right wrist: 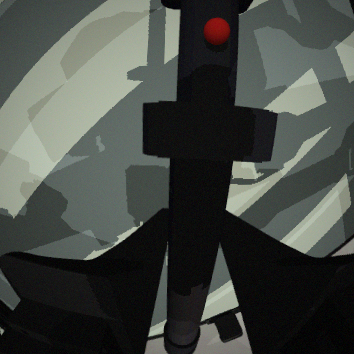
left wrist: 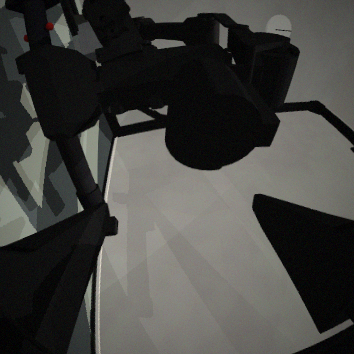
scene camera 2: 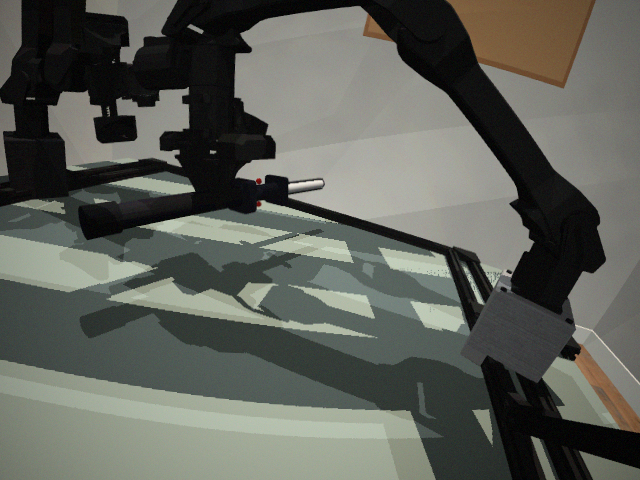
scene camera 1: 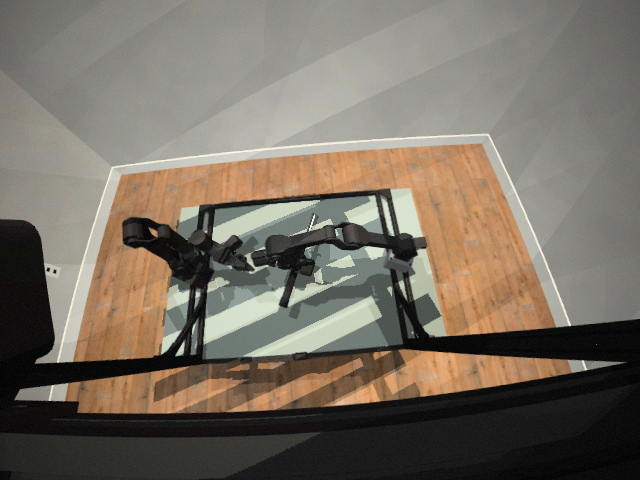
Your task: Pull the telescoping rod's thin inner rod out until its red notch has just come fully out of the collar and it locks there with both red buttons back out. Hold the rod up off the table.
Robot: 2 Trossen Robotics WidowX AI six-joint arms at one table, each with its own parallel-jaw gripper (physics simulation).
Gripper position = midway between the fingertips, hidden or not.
Note:
My left gripper (scene camera 2: 119, 83) is open and holds nothing. Also in view: a telescoping rod (scene camera 2: 97, 220). Also in view: my right gripper (scene camera 2: 213, 207).
The telescoping rod also shows in the right wrist view (right wrist: 202, 132) and in the left wrist view (left wrist: 88, 193). My left gripper is seen too in the left wrist view (left wrist: 182, 205) and in scene camera 1 (scene camera 1: 249, 268). My right gripper also shows in the right wrist view (right wrist: 193, 215) and in the left wrist view (left wrist: 48, 103).

